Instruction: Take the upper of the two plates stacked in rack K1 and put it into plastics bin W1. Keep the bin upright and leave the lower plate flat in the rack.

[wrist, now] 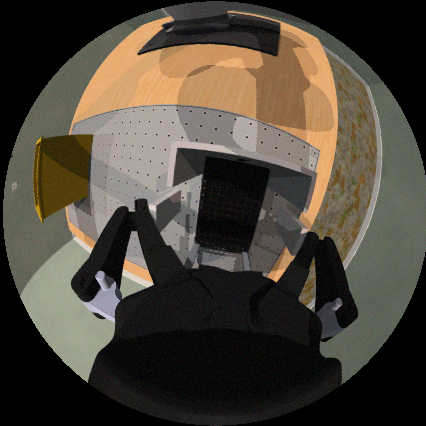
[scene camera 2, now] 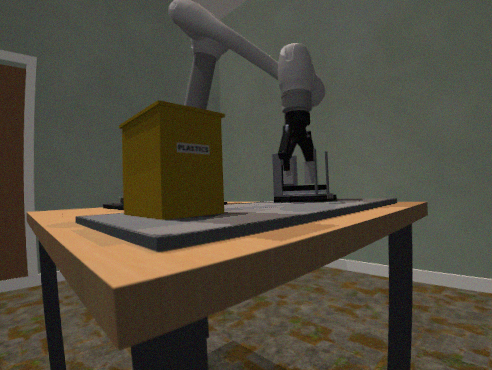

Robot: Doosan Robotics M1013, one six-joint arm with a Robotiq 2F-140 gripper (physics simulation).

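Places are measured from the arm's base along level axes (x ahead, y left, z up), in metres.
Where they show: gripper, fingertip midpoint: point(wrist: 229, 206) point(scene camera 2: 299, 183).
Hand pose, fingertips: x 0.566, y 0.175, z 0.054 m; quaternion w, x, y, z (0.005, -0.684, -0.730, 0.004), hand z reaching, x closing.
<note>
After its pixels a point has its place.
A black plate point(wrist: 232, 205) @[z 0.037, x 0.568, y 0.181 m] lies flat in rack K1 point(scene camera 2: 277, 175) @[z 0.080, x 0.520, y 0.127 m] point(wrist: 294, 189) @[z 0.124, x 0.518, y 0.218 m], which has grey walls and thin upright posts. In the scene view, a dark slab point(scene camera 2: 305, 188) @[z 0.038, x 0.607, y 0.135 m] runs level across the rack above a dark layer at its foot; whether that layer is the lower plate or the rack's base I cannot tell. My gripper point(scene camera 2: 299, 172) point(wrist: 229, 206) @[z 0.054, x 0.566, y 0.175 m] is open, pointing down over the rack, with its fingers spread wide on either side of the plate and above it. Plastics bin W1 point(scene camera 2: 192, 175) @[z 0.067, x 0.625, y -0.258 m] point(wrist: 65, 170) @[z 0.082, x 0.544, y -0.188 m] is yellow, labelled PLASTICS, and stands upright. Its inside is hidden.
The rack and bin stand on a grey perforated board point(scene camera 2: 150, 227) @[z 0.000, x 0.689, y -0.369 m] point(wrist: 215, 120) @[z 0.000, x 0.445, y 0.129 m] on the wooden table point(scene camera 2: 225, 265) @[z -0.017, x 0.832, y -0.385 m] point(wrist: 125, 90) @[z -0.013, x 0.348, y -0.109 m]. A flat black mount point(wrist: 215, 40) @[z -0.003, x 0.189, y 0.078 m] lies on the table beyond the board in the wrist view. The rack's walls and posts rise around the gripper's fingers.
</note>
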